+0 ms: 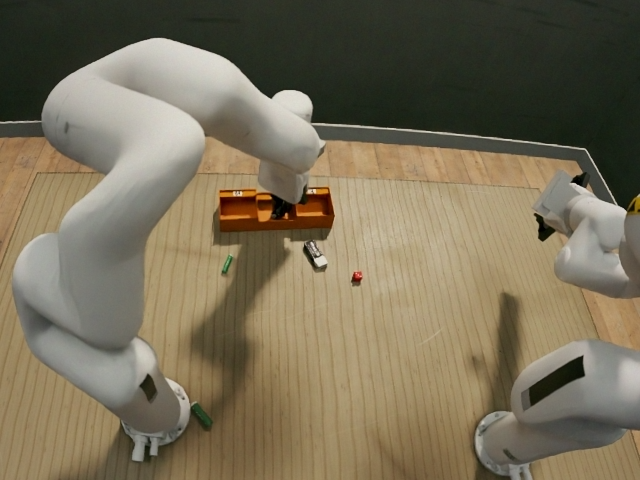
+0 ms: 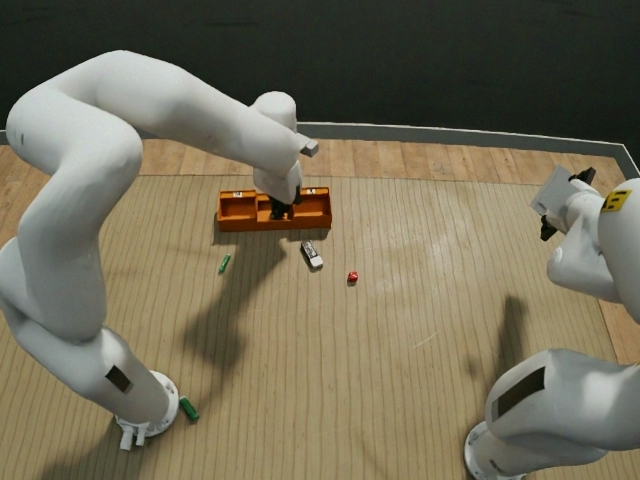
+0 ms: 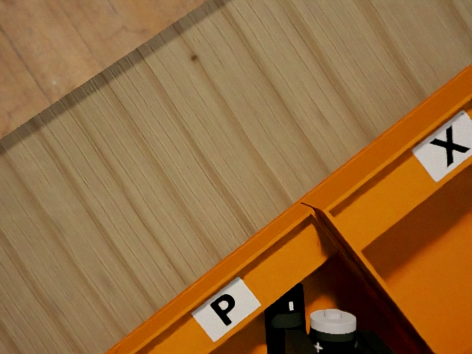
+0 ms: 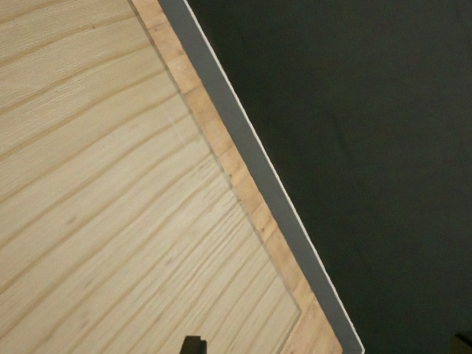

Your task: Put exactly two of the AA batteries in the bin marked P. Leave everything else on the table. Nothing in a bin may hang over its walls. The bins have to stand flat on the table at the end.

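Frame: origin at the left arm's base, x left, y up, z ahead, level; metres.
Seen in the pictures: left gripper, fingertip midpoint: [image 1: 281,209] [image 2: 280,209]; left arm's base, origin of the base link: [image 1: 155,411] [image 2: 147,404]; right arm's base, origin of the base link: [image 1: 503,443] [image 2: 495,453].
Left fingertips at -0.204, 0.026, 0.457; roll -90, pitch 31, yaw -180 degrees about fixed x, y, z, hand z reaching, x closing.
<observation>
Offsets run from my left fingertips to a thing's top centre, as dx, dy, dz. "spot": to the spot under its first point.
Bin P {+0.013, +0.020, +0.004} [image 1: 264,208] [image 3: 292,257] is the middle part of the orange bin row, which stands flat on the table. My left gripper [image 1: 281,209] [image 2: 278,209] [image 3: 332,346] is down at bin P, shut on an upright black AA battery {spot: -0.009, +0.014, +0.019} [image 3: 333,325] with its white plus end up. Another black battery {spot: +0.003, -0.005, +0.021} [image 3: 286,320] lies in bin P beside it, partly hidden by the gripper. A small green battery {+0.106, -0.016, -0.138} [image 1: 227,264] [image 2: 224,263] lies in front of the bins. A thicker-looking green battery {+0.120, -0.012, -0.455} [image 1: 201,414] [image 2: 189,408] lies by the left arm's base. My right gripper [image 1: 562,204] [image 2: 565,202] [image 4: 327,345] is open and empty.
Bin M {spot: +0.098, -0.019, +0.009} [image 1: 238,208] [image 2: 238,208] is left of bin P, and bin X {spot: -0.081, -0.019, +0.033} [image 1: 316,206] [image 2: 314,206] [image 3: 425,255] is right of it. A black and white eraser {-0.080, -0.013, -0.100} [image 1: 314,253] [image 2: 311,254] and a red die {-0.170, -0.010, -0.150} [image 1: 357,276] [image 2: 352,276] lie in front of the bins.
</observation>
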